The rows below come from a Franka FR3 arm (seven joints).
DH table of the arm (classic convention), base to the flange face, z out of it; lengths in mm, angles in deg. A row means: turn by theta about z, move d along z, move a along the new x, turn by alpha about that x. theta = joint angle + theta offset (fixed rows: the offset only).
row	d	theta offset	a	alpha
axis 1	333.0	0.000	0.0	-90.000
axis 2	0.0	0.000	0.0	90.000
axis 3	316.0	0.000	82.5	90.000
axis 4	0.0	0.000	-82.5	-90.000
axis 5	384.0	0.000	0.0	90.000
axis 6	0.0	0.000	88.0	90.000
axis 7	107.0	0.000	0.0	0.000
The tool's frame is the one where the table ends.
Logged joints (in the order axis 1, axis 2, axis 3, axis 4, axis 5, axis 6, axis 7), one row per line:
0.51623, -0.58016, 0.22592, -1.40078, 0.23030, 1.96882, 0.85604
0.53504, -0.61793, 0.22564, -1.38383, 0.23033, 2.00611, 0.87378
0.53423, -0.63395, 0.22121, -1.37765, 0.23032, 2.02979, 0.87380
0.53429, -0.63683, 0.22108, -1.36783, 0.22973, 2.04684, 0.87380
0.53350, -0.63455, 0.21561, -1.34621, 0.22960, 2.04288, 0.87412
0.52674, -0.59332, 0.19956, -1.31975, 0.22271, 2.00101, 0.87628
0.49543, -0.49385, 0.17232, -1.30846, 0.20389, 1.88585, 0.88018
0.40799, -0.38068, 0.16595, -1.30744, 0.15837, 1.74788, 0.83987
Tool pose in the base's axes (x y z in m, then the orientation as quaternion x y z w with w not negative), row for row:
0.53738, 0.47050, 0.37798, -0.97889, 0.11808, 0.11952, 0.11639
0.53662, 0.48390, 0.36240, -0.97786, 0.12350, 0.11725, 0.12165
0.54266, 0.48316, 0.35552, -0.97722, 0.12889, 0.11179, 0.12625
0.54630, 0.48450, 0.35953, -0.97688, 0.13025, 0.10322, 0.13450
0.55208, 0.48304, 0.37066, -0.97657, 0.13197, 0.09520, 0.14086
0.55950, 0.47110, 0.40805, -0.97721, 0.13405, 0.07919, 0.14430
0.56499, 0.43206, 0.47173, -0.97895, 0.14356, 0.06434, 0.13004
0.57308, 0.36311, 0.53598, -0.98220, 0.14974, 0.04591, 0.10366
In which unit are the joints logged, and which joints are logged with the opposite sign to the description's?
The joints are logged in radians. Opposite sign: axis 2.
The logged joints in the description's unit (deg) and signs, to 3 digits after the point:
29.578, 33.241, 12.944, -80.259, 13.195, 112.805, 49.047
30.656, 35.405, 12.928, -79.288, 13.197, 114.942, 50.064
30.609, 36.323, 12.674, -78.934, 13.196, 116.298, 50.065
30.613, 36.488, 12.667, -78.371, 13.163, 117.275, 50.065
30.567, 36.357, 12.354, -77.132, 13.155, 117.048, 50.083
30.180, 33.995, 11.434, -75.616, 12.760, 114.649, 50.207
28.386, 28.296, 9.873, -74.969, 11.682, 108.051, 50.431
23.376, 21.811, 9.508, -74.911, 9.074, 100.146, 48.121

